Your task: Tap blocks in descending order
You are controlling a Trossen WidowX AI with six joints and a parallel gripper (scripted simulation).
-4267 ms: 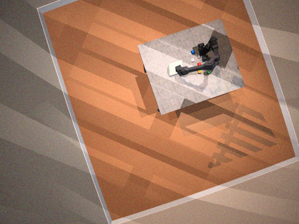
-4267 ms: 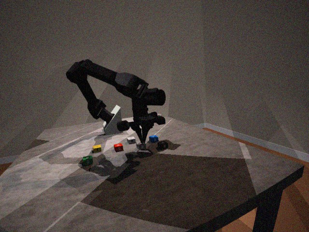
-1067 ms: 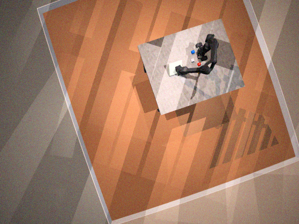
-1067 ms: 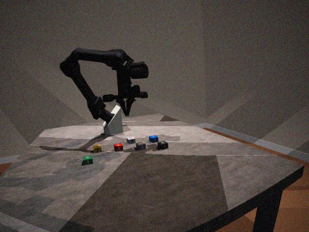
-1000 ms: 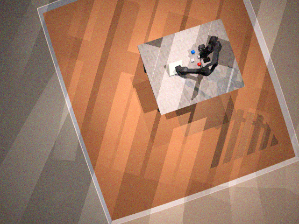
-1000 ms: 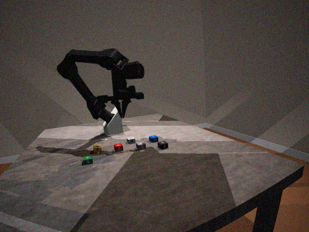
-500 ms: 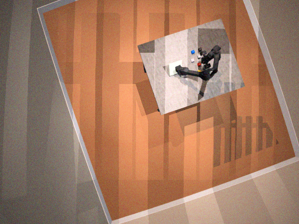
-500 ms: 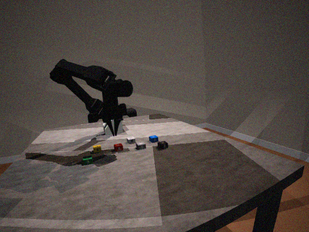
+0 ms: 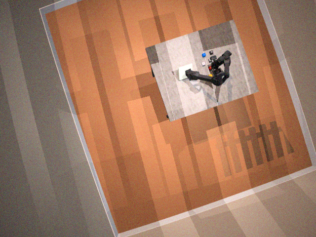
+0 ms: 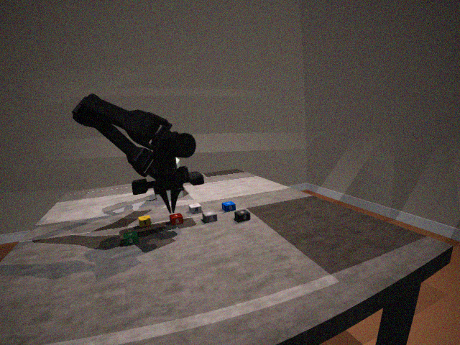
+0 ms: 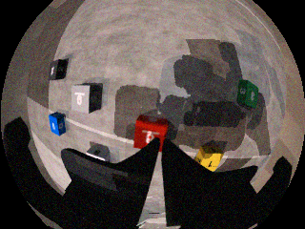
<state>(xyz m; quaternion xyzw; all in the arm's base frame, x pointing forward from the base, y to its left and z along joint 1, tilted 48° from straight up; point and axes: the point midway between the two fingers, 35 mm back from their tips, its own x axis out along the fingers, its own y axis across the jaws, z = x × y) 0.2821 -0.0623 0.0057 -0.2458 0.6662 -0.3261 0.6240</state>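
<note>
Now: the red block 20 mm below my gripper tip and 10 mm to the left of it. Also, from my gripper tip: grey block: 100 mm to the left, 30 mm ahead, 20 mm below; then yellow block: 70 mm to the right, 40 mm behind, 20 mm below; then white block: 90 mm to the left, 60 mm behind, 20 mm below.
</note>
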